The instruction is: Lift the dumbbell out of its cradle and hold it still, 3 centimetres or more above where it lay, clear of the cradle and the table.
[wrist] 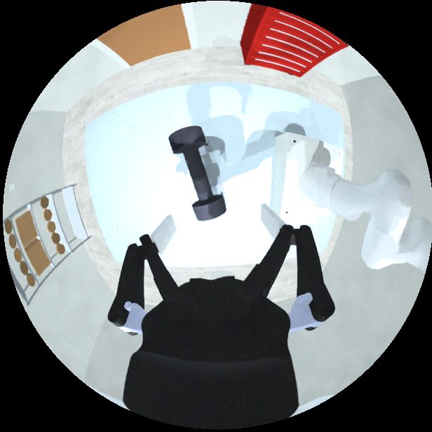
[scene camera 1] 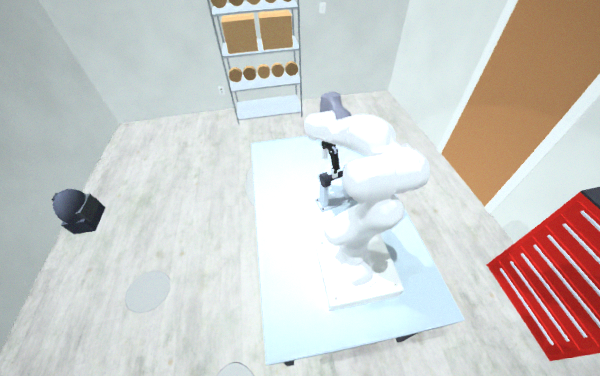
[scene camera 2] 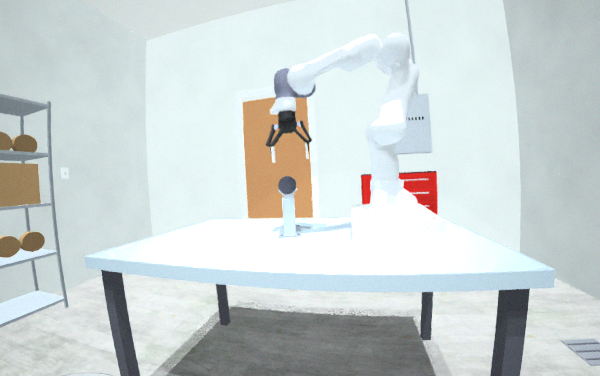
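The dark dumbbell (scene camera 1: 325,180) (scene camera 2: 287,185) (wrist: 199,172) lies level across the pale cradle (scene camera 1: 324,195) (scene camera 2: 289,215), which stands on the table (scene camera 1: 285,300) (scene camera 2: 320,280) (wrist: 110,150). In scene camera 2 it shows end-on. In the wrist view both round heads and the bar show, and the nearer head lies toward the gap between the fingertips. My gripper (scene camera 2: 290,160) (wrist: 216,217) is open and empty, pointing down above the dumbbell, with its fingertips apart from it. In scene camera 1 the arm hides part of the dumbbell and cradle.
The arm's white base block (scene camera 1: 365,292) (wrist: 285,175) stands on the table beside the cradle. A shelf rack (scene camera 1: 300,65) (scene camera 2: 51,175) stands beyond the table. A red cabinet (scene camera 1: 545,260) (scene camera 2: 366,187) (wrist: 255,37) stands off the table.
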